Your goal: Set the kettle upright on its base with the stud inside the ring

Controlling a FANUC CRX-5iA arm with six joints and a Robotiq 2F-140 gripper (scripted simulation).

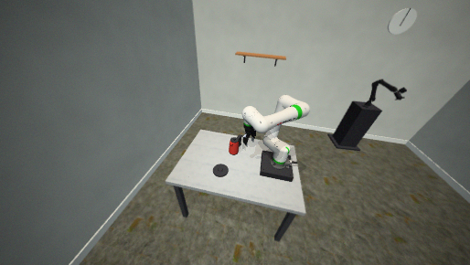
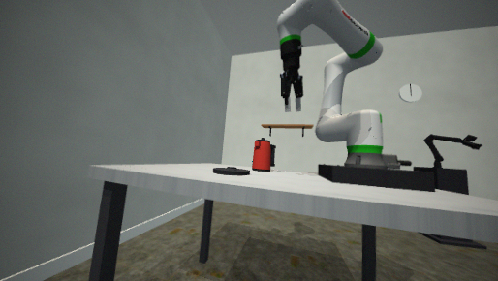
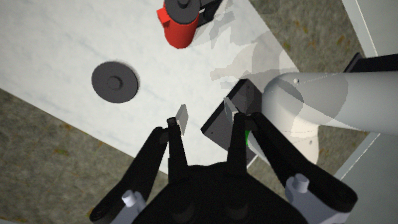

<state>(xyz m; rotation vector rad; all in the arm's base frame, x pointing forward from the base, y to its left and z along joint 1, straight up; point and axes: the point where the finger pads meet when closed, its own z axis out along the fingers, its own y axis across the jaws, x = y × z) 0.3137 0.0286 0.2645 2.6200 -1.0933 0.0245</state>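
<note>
Now: hand 230 mm above the red kettle, 220 mm to the left of it and 130 mm short of it. Round my hand: round black base: 310 mm below, 240 mm ahead, 100 mm to the left.
</note>
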